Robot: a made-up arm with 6 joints.
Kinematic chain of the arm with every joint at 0, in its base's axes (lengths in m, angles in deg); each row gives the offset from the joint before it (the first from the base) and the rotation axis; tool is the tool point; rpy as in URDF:
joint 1: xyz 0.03 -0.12 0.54 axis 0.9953 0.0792 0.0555
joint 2: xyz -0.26 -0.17 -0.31 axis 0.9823 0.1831 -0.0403
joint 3: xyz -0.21 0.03 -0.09 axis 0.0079 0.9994 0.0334
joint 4: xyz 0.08 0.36 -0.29 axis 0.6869 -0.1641 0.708
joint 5: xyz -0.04 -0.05 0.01 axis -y
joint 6: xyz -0.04 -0.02 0 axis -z
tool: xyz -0.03 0.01 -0.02 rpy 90 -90 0
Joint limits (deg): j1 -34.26..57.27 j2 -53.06..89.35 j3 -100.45..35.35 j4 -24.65..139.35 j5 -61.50..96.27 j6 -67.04..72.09
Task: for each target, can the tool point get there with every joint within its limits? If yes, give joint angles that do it. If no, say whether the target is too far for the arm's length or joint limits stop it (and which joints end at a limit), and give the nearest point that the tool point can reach.
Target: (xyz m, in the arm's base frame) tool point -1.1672 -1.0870 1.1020
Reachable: no: too far | nearest point -0.5278 -0.2293 0.8733 | short by 1.094 m
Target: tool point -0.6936 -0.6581 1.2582
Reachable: no: joint limits stop it (at a limit: joint 1, joint 2, joint 3, joint 4) | nearest point -0.5193 -0.2264 0.8876 | short by 0.595 m
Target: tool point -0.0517 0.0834 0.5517
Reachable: yes | joints 39.07 36.85 -85.60 104.20 64.45 56.27
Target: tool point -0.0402 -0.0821 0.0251
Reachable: yes | joints -23.35 4.83 -62.52 77.92 82.76 19.17
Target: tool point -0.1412 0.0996 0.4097
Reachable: yes | joints 16.76 51.21 -75.88 8.02 -5.59 18.86
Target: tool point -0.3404 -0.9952 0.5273
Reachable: no: joint limits stop it (at a limit: joint 1, joint 2) | nearest point -0.3154 -0.8614 0.0684 | short by 0.479 m
